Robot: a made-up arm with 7 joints. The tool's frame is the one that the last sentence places.
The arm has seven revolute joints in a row. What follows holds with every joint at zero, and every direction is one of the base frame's.
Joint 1 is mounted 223 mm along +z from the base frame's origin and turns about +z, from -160 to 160 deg.
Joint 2 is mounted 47 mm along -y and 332 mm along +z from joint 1 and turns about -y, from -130 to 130 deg.
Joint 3 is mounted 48 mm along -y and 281 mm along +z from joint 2 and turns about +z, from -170 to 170 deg.
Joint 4 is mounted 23 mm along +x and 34 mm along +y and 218 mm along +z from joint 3 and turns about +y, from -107 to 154 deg.
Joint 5 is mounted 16 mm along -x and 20 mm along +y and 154 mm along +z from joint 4 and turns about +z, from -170 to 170 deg.
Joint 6 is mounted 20 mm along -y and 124 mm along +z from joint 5 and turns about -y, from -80 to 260 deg.
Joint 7 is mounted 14 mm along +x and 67 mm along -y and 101 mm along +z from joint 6 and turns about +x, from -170 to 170 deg.
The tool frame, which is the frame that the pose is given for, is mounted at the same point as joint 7; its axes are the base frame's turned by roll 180, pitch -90 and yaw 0 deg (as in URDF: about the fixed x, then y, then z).
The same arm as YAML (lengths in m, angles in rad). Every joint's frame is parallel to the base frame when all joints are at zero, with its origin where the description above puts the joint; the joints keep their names.
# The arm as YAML. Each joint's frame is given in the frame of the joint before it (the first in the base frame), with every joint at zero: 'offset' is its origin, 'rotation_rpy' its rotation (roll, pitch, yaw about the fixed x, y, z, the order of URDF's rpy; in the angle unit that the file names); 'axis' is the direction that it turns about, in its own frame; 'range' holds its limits. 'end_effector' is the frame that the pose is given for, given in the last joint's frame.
length_unit: m
angle_unit: rad
chain:
  - id: joint 1
    offset: [0.0, 0.0, 0.223]
    rotation_rpy: [0.0, 0.0, 0.0]
    axis: "+z"
    range: [-2.7925, 2.7925]
  - id: joint 2
    offset: [0.0, -0.047, 0.332]
    rotation_rpy: [0.0, 0.0, 0.0]
    axis: "-y"
    range: [-2.2689, 2.2689]
  - id: joint 3
    offset: [0.0, -0.048, 0.281]
    rotation_rpy: [0.0, 0.0, 0.0]
    axis: "+z"
    range: [-2.9671, 2.9671]
  - id: joint 4
    offset: [0.023, 0.034, 0.218]
    rotation_rpy: [0.0, 0.0, 0.0]
    axis: "+y"
    range: [-1.8675, 2.6878]
  - id: joint 5
    offset: [-0.016, 0.02, 0.154]
    rotation_rpy: [0.0, 0.0, 0.0]
    axis: "+z"
    range: [-2.9671, 2.9671]
  - id: joint 6
    offset: [0.0, -0.02, 0.124]
    rotation_rpy: [0.0, 0.0, 0.0]
    axis: "-y"
    range: [-1.3963, 4.5379]
  - id: joint 7
    offset: [0.014, -0.067, 0.101]
    rotation_rpy: [0.0, 0.0, 0.0]
    axis: "+x"
    range: [-2.9671, 2.9671]
end_effector:
  offset: [0.0, 0.0, 0.0]
  rotation_rpy: [3.1416, -1.5708, 0.0]

